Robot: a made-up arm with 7 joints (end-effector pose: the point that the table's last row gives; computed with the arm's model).
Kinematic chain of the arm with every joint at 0, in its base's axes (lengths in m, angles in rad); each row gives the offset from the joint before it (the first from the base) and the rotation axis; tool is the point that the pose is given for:
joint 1: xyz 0 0 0.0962 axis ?
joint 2: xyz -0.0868 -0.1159 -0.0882 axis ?
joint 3: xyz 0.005 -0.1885 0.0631 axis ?
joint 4: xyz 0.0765 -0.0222 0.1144 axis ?
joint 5: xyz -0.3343 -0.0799 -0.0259 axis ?
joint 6: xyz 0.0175 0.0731 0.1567 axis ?
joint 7: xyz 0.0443 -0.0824 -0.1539 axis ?
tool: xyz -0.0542 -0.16 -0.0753
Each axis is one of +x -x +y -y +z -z.
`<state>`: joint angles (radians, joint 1 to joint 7).
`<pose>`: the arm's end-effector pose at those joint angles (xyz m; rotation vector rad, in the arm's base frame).
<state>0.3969 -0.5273 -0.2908 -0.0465 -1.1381 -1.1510 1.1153</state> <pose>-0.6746 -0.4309 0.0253 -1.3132 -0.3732 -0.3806</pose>
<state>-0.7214 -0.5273 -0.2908 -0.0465 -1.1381 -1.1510 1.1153</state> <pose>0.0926 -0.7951 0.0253 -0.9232 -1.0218 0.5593</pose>
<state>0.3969 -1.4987 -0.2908 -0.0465 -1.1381 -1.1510 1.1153</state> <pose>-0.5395 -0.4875 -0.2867 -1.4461 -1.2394 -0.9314</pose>
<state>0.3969 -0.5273 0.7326 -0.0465 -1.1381 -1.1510 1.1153</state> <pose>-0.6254 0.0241 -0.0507 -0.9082 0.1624 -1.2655</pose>
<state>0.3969 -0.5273 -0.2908 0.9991 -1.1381 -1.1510 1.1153</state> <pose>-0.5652 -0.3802 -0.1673 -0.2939 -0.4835 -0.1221</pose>
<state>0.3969 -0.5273 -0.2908 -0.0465 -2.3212 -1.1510 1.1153</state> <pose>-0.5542 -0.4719 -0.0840 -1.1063 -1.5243 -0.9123</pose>
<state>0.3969 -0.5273 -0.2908 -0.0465 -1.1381 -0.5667 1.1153</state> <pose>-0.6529 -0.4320 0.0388 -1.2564 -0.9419 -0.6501</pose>
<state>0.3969 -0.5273 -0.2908 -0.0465 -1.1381 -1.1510 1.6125</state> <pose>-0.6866 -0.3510 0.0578 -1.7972 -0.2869 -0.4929</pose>
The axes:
joint 1: -z
joint 2: +y
joint 3: -z
joint 4: +x
joint 5: +y
joint 6: -y
joint 7: -x

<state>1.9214 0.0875 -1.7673 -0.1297 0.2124 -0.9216 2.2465</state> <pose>-0.4684 0.1343 0.3213 -1.9136 0.7615 1.1305</pose>
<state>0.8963 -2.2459 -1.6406 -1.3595 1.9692 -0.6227 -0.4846</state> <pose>-0.6746 -0.0782 -0.2923 -0.3857 -1.3680 -2.1533</pose>
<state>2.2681 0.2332 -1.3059 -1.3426 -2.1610 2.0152 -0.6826</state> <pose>-0.6081 0.7396 0.3941 0.4192 1.6264 -2.4077</pose>
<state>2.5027 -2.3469 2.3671 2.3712 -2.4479 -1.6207 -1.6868</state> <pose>0.2567 0.6291 -0.1027 0.5207 -0.7480 -2.5574</pose>
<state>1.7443 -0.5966 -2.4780 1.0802 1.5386 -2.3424 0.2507</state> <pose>-0.1059 0.0001 0.0667 0.4813 -1.5957 -0.5416</pose>
